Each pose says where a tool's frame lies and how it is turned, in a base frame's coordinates. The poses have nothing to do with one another.
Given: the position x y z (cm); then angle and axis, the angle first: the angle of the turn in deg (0 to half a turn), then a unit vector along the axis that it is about.
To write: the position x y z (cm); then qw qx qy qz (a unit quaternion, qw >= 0). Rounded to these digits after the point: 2 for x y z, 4 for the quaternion.
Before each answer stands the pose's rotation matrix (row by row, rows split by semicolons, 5 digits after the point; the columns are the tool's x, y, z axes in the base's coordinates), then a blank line. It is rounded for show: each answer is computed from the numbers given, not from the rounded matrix.
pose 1, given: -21.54, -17.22, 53.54, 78.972, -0.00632, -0.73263, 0.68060
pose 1, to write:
0.19132 -0.66429 -0.72258; 0.67178 0.62536 -0.39704; 0.71562 -0.40945 0.56590

-21.54, -17.22, 53.54, 0.7718, -0.0040, -0.4659, 0.4328
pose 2, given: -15.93, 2.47, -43.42, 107.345, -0.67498, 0.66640, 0.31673
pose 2, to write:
0.29330 -0.88623 0.35858; -0.28158 0.27836 0.91828; -0.91362 -0.37029 -0.16790

-15.93, 2.47, -43.42, 0.5924, -0.5438, 0.5369, 0.2552
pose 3, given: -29.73, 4.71, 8.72, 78.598, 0.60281, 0.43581, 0.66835
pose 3, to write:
0.48923 -0.44438 0.75045; 0.86593 0.35007 -0.35722; -0.10397 0.82460 0.55608

-29.73, 4.71, 8.72, 0.7739, 0.3818, 0.2760, 0.4233
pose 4, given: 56.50, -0.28, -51.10, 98.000, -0.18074, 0.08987, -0.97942
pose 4, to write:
-0.10196 0.95138 0.29065; -0.98839 -0.12997 0.07871; 0.11266 -0.27925 0.95359

56.50, -0.28, -51.10, 0.6561, -0.1364, 0.0678, -0.7392
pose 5, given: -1.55, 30.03, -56.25, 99.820, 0.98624, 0.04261, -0.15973
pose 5, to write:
0.96801 0.20658 -0.14241; -0.10820 -0.16843 -0.97976; -0.22639 0.96382 -0.14069

-1.55, 30.03, -56.25, 0.6440, 0.7545, 0.0326, -0.1222
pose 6, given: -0.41, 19.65, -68.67, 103.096, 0.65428, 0.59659, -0.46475
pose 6, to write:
0.29850 0.93145 0.20810; 0.02612 0.20998 -0.97736; -0.95405 0.29717 0.03835

-0.41, 19.65, -68.67, 0.6219, 0.5124, 0.4672, -0.3640
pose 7, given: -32.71, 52.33, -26.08, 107.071, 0.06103, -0.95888, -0.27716
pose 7, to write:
-0.28874 0.18925 -0.93852; -0.34065 0.89581 0.28544; 0.89476 0.40212 -0.19419

-32.71, 52.33, -26.08, 0.5943, 0.0491, -0.7712, -0.2229
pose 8, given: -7.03, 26.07, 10.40, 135.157, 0.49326, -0.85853, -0.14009
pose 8, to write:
-0.29322 -0.62495 -0.72350; -0.82253 0.55064 -0.14228; 0.48731 0.55338 -0.67550

-7.03, 26.07, 10.40, 0.3814, 0.4560, -0.7936, -0.1295
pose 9, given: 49.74, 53.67, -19.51, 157.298, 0.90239, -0.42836, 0.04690
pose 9, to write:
0.64300 -0.76125 -0.08396; -0.72505 -0.56976 -0.38689; 0.24669 0.30964 -0.91830

49.74, 53.67, -19.51, 0.1968, 0.8847, -0.4200, 0.0460
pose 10, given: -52.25, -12.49, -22.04, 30.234, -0.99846, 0.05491, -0.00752
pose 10, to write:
0.99958 -0.00367 0.02867; -0.01124 0.86439 0.50270; -0.02663 -0.50281 0.86398

-52.25, -12.49, -22.04, 0.9654, -0.2604, 0.0143, -0.0020
